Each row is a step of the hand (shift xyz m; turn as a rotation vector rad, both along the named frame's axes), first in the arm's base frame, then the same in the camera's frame.
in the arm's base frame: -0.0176 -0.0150 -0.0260 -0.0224 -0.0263 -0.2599
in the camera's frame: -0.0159 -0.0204 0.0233 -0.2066 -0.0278 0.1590
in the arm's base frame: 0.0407 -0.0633 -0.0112 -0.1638 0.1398 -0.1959
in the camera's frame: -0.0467 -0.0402 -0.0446 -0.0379 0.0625 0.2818
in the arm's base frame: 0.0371 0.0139 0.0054 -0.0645 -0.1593 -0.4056
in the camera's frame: -0.0113 0.0280 -0.0262 -0.3377 -0.1631 0.2311
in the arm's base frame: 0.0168 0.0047 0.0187 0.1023 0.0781 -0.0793
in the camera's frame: 0.0077 0.0109 -0.0218 -0.0976 0.1154 -0.0043
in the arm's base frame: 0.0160 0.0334 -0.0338 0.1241 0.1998 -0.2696
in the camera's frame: -0.0272 0.0377 0.0187 -0.2322 0.2390 0.1302
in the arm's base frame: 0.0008 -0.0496 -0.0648 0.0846 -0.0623 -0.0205
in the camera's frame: -0.0660 -0.0433 0.0207 -0.0769 -0.0207 -0.0716
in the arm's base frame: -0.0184 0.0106 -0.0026 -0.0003 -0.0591 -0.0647
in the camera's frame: 0.0102 0.0020 0.0187 -0.0678 -0.0524 0.0183
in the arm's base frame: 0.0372 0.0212 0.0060 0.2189 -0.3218 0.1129
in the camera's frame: -0.0090 0.0347 -0.0242 -0.1054 -0.2029 -0.3346
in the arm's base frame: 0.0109 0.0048 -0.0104 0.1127 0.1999 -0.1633
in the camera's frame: -0.0129 0.0091 -0.0005 -0.1398 0.2321 0.0769
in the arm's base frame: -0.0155 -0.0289 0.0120 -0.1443 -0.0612 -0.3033
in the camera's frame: 0.0104 -0.0330 -0.0050 -0.1875 -0.1096 0.2634
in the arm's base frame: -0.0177 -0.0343 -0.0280 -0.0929 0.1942 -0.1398
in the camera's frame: -0.0224 -0.0380 0.0181 -0.0151 0.1404 0.2144
